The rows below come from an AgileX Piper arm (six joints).
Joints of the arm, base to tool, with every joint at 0 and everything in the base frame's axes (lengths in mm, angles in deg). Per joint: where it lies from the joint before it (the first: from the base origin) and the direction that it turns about. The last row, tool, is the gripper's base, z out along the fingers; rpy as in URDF.
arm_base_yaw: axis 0 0 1 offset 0 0 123
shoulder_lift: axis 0 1 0 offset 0 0 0
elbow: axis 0 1 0 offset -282.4 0 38.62
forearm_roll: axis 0.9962 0 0.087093 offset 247.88 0 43.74
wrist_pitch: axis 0 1 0 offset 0 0 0
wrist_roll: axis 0.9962 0 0.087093 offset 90.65 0 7.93
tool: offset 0 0 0 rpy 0 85 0
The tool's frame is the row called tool.
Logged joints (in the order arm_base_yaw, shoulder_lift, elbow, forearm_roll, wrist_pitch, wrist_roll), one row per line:
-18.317, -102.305, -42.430, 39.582, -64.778, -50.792
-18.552, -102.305, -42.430, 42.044, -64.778, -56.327
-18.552, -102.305, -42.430, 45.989, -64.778, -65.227
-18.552, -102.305, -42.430, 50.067, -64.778, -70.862
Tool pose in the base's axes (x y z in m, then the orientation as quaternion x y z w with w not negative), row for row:
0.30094, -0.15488, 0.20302, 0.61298, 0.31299, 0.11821, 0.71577
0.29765, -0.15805, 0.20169, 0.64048, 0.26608, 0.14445, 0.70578
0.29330, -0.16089, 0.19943, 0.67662, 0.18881, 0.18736, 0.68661
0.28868, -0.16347, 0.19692, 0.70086, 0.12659, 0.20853, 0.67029
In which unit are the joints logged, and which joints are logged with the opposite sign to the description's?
The joints are logged in degrees. Opposite sign: shoulder_lift, wrist_roll.
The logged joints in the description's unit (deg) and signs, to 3 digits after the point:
-18.317, 102.305, -42.430, 39.582, -64.778, 50.792
-18.552, 102.305, -42.430, 42.044, -64.778, 56.327
-18.552, 102.305, -42.430, 45.989, -64.778, 65.227
-18.552, 102.305, -42.430, 50.067, -64.778, 70.862

